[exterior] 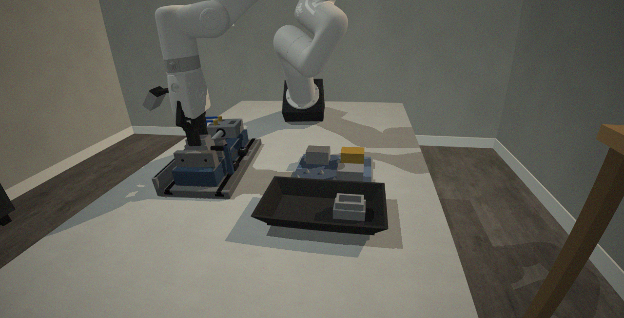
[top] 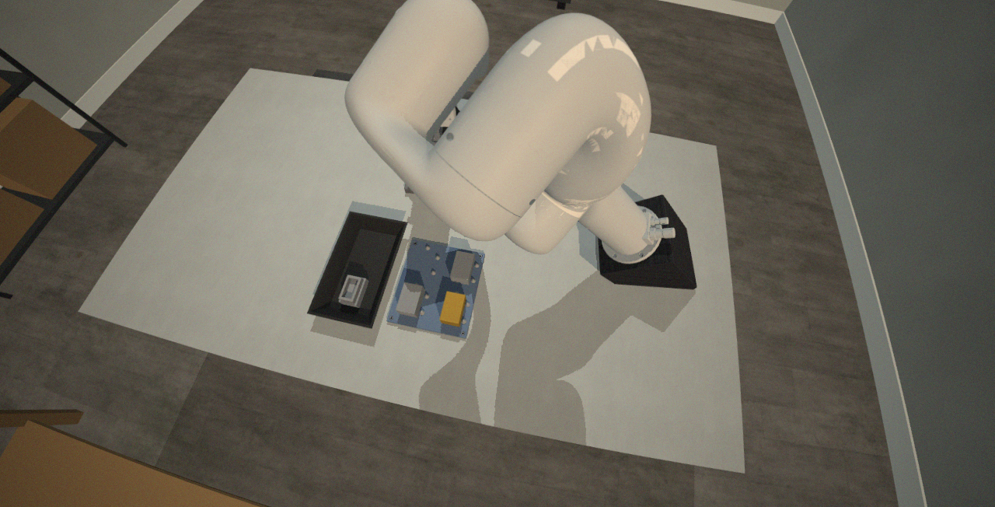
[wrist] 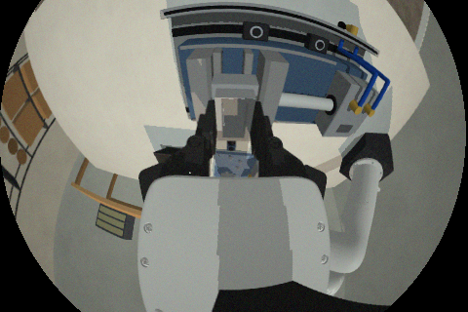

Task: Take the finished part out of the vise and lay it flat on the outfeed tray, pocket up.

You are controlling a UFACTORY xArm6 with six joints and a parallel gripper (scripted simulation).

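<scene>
My hand is 90 mm above the blue vise, 70 mm past it and 20 mm to the left of it. The rest, counted from my hand: blue fixture plate: 300 mm to the left, 120 mm below, 110 mm behind; yellow block: 340 mm to the left, 160 mm behind, 100 mm below.
</scene>
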